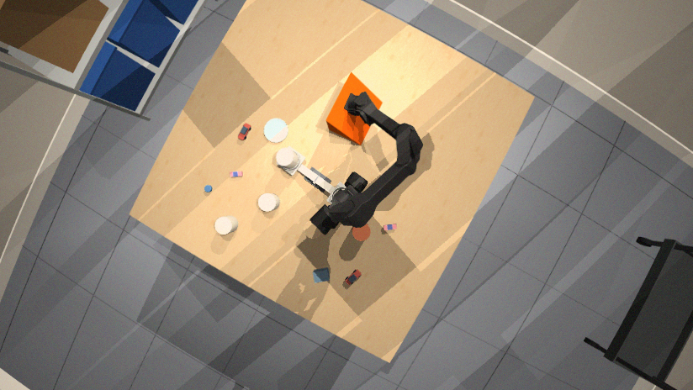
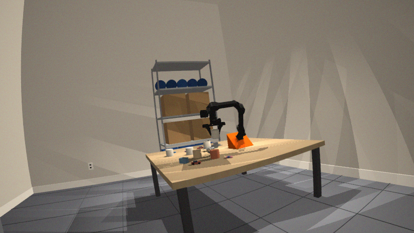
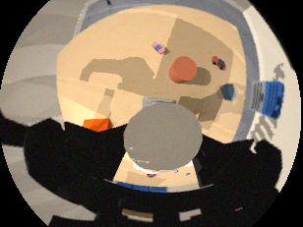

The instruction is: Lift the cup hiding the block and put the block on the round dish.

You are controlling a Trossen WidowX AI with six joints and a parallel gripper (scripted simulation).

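Now: gripper tip 8 cm above the small grey block and 1 cm to the left of it. Round my gripper tip: round pale blue dish (38 cm to the right, 16 cm below, 14 cm behind); terracotta cup (13 cm below, 12 cm to the left, 8 cm ahead); blue cube (32 cm ahead, 15 cm below, 4 cm to the left).
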